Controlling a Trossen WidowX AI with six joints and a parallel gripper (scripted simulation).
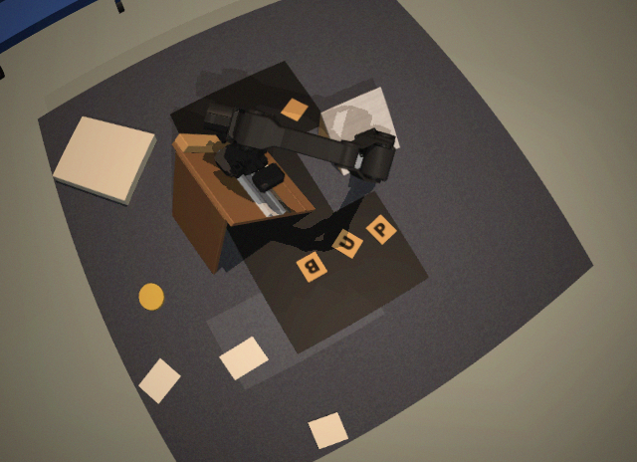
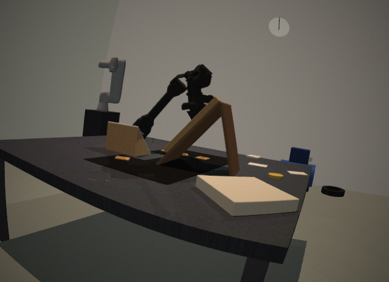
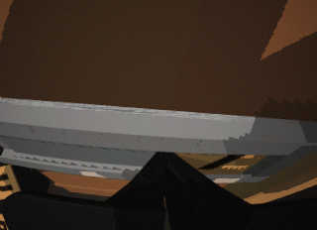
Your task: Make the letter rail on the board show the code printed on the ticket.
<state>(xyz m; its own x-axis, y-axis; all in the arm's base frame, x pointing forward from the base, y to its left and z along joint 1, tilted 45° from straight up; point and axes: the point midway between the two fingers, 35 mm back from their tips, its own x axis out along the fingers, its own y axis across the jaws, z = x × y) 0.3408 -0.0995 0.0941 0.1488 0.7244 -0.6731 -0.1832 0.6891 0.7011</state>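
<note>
My gripper tip is 10 mm short of the letter tile and 30 mm to the left of it. Round my gripper tip: white ticket (50 mm behind, 30 mm to the right, 80 mm below); then dark mat (140 mm behind, 10 mm to the left, 160 mm below); then yellow disc (350 mm ahead, 120 mm to the left, 150 mm below).
</note>
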